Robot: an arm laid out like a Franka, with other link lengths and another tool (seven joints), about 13 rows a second.
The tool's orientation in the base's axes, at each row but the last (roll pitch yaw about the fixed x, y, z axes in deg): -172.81 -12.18 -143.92; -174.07 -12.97 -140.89; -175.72 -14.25 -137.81; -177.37 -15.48 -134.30; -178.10 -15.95 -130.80; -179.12 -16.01 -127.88; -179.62 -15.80 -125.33
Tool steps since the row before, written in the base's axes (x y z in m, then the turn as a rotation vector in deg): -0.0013 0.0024 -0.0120 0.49 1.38 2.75; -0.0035 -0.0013 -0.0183 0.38 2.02 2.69; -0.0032 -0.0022 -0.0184 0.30 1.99 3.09; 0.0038 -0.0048 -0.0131 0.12 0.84 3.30; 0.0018 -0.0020 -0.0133 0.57 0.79 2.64; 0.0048 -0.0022 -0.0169 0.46 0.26 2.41; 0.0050 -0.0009 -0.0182 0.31 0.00 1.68
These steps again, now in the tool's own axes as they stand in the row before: -0.0029 0.0041 0.0112 -0.60 0.45 -3.02; -0.0007 0.0031 0.0184 -0.93 1.01 -3.09; -0.0008 0.0019 0.0187 -0.75 1.02 -3.46; -0.0027 -0.0055 0.0131 0.22 0.35 -3.38; -0.0033 -0.0022 0.0130 -0.21 -0.01 -2.81; -0.0058 -0.0049 0.0160 0.20 -0.24 -2.45; -0.0070 -0.0045 0.0170 0.28 -0.26 -1.66
